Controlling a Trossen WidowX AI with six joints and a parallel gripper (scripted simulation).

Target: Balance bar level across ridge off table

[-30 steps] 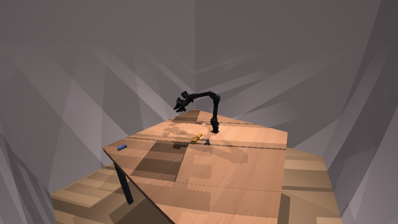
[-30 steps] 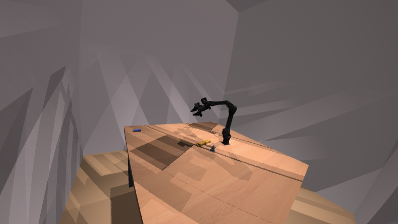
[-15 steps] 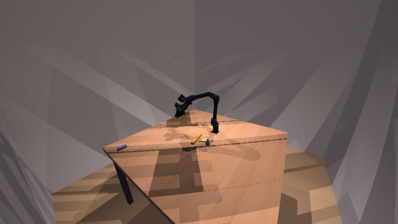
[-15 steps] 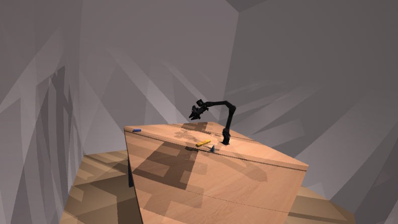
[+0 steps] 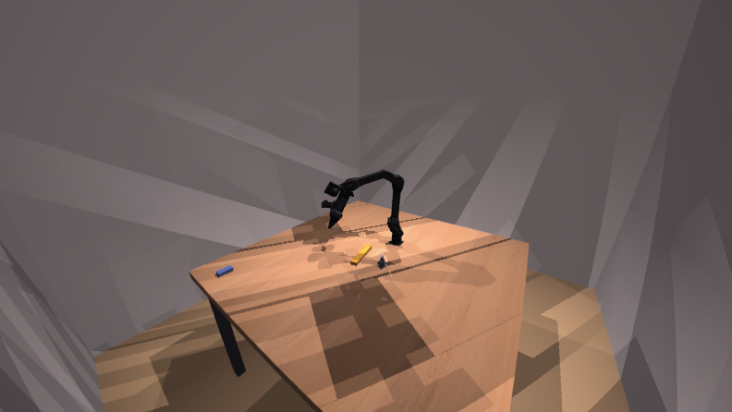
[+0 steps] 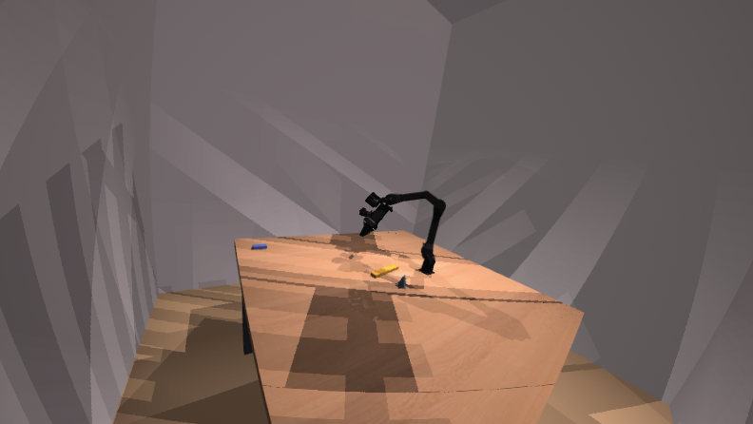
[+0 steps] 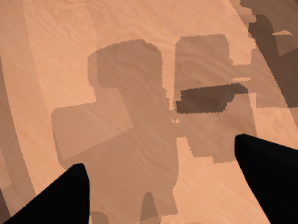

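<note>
Now: gripper tip 170 mm to the right of the yellow bar, 130 mm above it and 60 mm past it. Round my gripper tip: small blue block (450 mm ahead, 250 mm to the right, 130 mm below).
</note>
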